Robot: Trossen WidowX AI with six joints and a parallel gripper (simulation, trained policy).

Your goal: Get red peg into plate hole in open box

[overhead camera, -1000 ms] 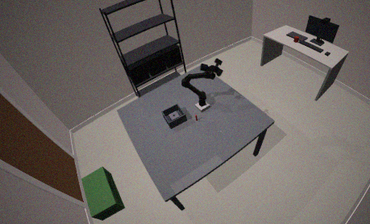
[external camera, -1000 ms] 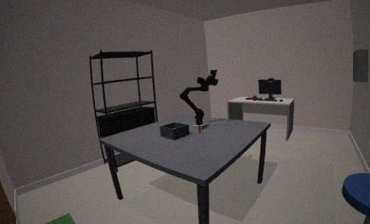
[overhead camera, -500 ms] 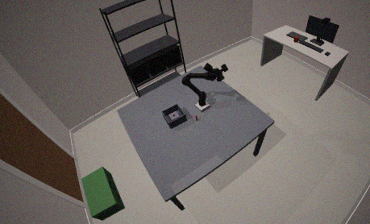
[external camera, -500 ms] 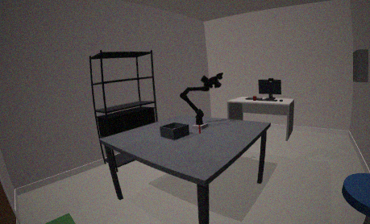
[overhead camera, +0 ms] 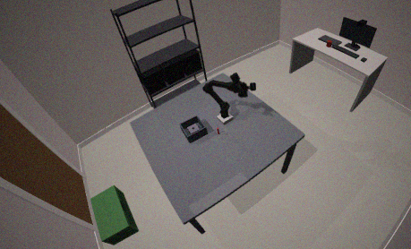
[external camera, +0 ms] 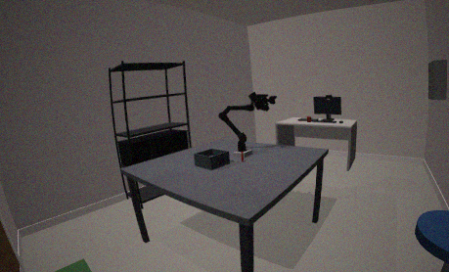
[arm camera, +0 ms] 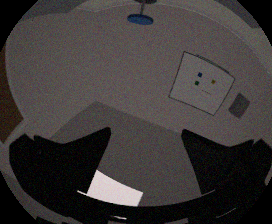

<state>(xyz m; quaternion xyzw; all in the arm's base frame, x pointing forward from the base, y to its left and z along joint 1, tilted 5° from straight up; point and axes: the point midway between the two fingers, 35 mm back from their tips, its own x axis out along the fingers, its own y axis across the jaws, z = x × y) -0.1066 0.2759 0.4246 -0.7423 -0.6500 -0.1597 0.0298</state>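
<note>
My gripper tip is 250 mm short of the red peg, 130 mm to the left of it and 450 mm above it. Round my gripper tip: light plate (440 mm ahead, 260 mm to the right, 450 mm below); then dark box (440 mm ahead, 260 mm to the right, 470 mm below).
</note>
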